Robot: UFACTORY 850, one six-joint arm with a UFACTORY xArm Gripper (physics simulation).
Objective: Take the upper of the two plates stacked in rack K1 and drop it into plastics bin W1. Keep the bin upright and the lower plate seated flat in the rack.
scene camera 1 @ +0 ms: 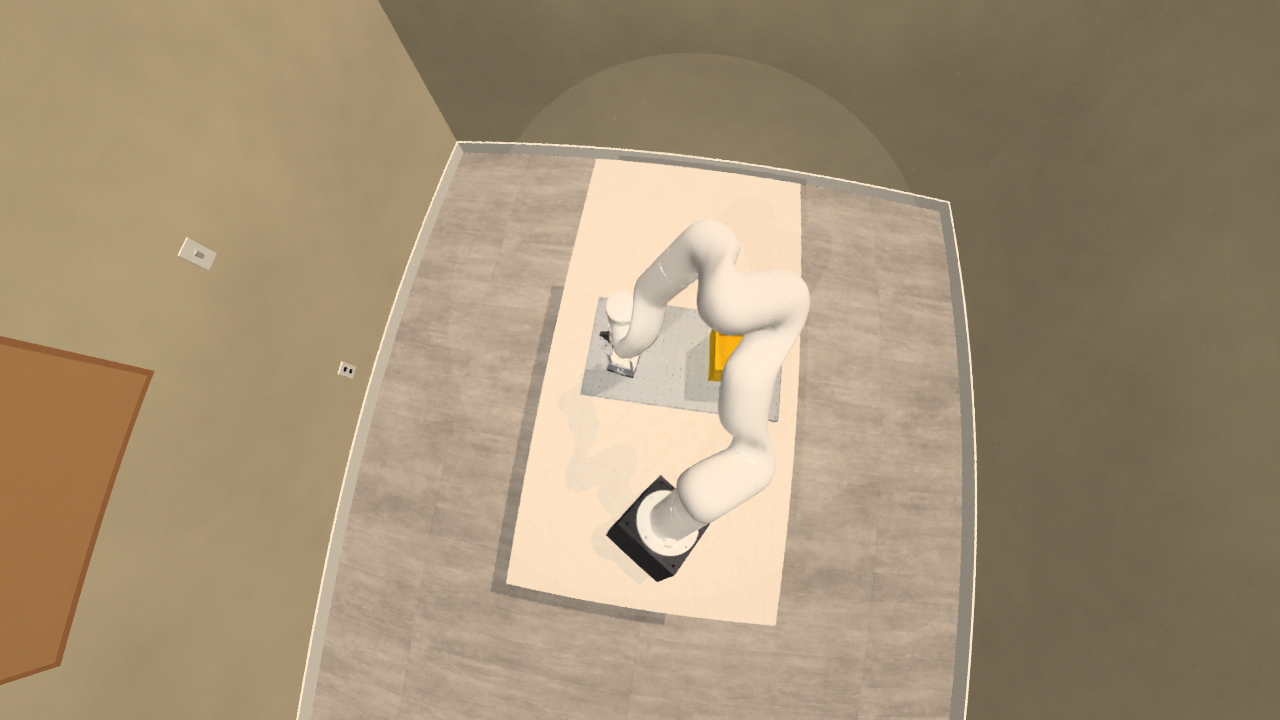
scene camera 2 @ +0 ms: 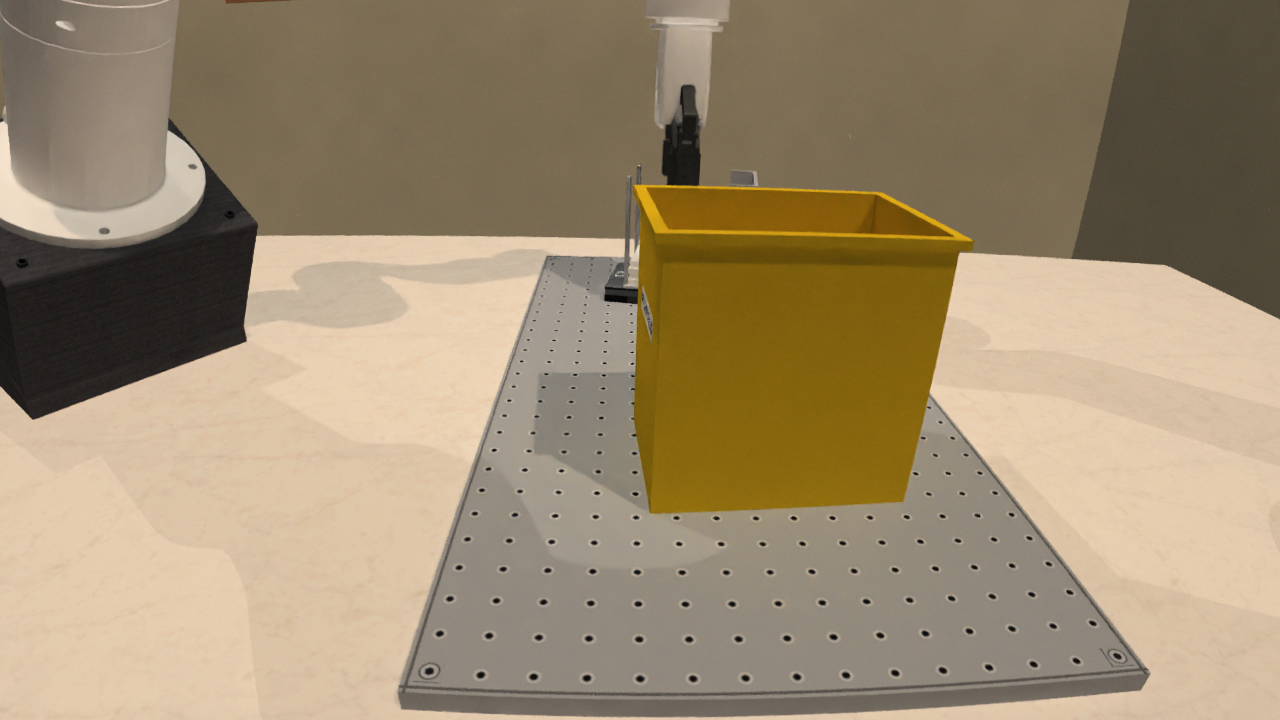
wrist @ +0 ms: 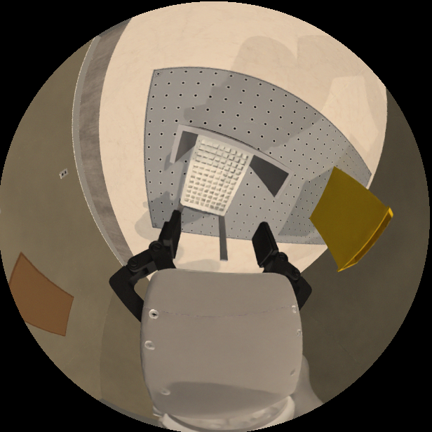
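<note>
A white plate with a grid of wells [wrist: 215, 175] lies in the rack [wrist: 223, 242] [scene camera 2: 628, 223] in the wrist view, inside its grey holder. A lower plate cannot be told apart beneath it. My gripper [wrist: 220, 225] [scene camera 2: 682, 165] is open and empty, pointing down over the rack, its two black fingers spread wider than the plate. In scene camera 2 its tips are hidden behind the bin's rim. The yellow bin [scene camera 1: 725, 353] [scene camera 2: 787, 376] [wrist: 347, 220] stands upright, its opening facing up. Its floor does not show.
Rack and bin stand on a grey perforated board [scene camera 1: 666, 371] [scene camera 2: 716, 617] [wrist: 200, 90] on the pale table [scene camera 1: 572, 501] [scene camera 2: 313, 519]. The arm's black base [scene camera 1: 640, 546] [scene camera 2: 125, 313] stands beside the board. The arm's links arch over the bin in scene camera 1.
</note>
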